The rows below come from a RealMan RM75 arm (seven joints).
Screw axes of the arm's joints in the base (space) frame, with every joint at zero. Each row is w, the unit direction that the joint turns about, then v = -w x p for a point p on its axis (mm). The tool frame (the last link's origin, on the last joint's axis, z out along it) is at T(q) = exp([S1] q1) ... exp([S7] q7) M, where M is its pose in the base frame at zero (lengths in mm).
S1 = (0, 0, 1, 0, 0, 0)
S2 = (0, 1, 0, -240.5, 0, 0)
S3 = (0, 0, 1, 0, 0, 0)
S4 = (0, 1, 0, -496.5, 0, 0)
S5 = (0, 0, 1, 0, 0, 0)
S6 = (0, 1, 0, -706.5, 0, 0)
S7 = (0, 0, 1, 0, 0, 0)
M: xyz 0 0 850.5 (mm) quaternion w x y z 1 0 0 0
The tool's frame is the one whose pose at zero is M.
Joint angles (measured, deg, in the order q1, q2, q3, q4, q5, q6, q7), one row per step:
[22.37 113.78 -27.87 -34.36 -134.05 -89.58 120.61]
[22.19 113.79 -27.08 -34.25 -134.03 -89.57 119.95]
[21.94 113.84 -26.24 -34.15 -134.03 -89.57 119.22]
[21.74 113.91 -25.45 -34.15 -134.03 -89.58 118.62]
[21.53 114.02 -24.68 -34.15 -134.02 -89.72 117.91]
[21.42 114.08 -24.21 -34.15 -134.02 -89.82 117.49]
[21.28 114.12 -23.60 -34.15 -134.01 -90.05 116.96]
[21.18 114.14 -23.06 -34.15 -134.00 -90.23 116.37]
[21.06 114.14 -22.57 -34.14 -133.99 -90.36 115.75]
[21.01 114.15 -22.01 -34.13 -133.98 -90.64 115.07]
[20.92 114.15 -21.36 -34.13 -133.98 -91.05 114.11]
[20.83 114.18 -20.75 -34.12 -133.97 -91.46 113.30]
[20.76 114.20 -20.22 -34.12 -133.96 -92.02 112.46]
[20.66 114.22 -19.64 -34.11 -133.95 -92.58 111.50]
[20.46 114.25 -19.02 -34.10 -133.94 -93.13 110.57]
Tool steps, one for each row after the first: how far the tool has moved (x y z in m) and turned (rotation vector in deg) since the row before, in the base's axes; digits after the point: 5 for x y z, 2 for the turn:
[0.00126 -0.00091 0.00093 0.71 0.14 0.07]
[0.00149 -0.00143 0.00072 0.73 0.14 0.04]
[0.00116 -0.00100 0.00083 0.71 0.11 0.03]
[0.00079 -0.00132 0.00045 0.63 0.19 0.18]
[0.00040 -0.00072 0.00032 0.37 0.12 0.12]
[0.00042 -0.00099 0.00069 0.45 0.20 0.18]
[0.00036 -0.00068 0.00074 0.44 0.09 0.29]
[0.00059 -0.00075 0.00078 0.44 0.01 0.29]
[-0.00003 -0.00050 0.00078 0.42 0.12 0.45]
[0.00000 -0.00089 0.00100 0.48 0.10 0.68]
[-0.00015 -0.00095 0.00068 0.42 0.18 0.56]
[-0.00057 -0.00103 0.00061 0.30 0.23 0.71]
[-0.00041 -0.00122 0.00067 0.36 0.20 0.76]
[0.00004 -0.00185 0.00068 0.41 0.22 0.62]

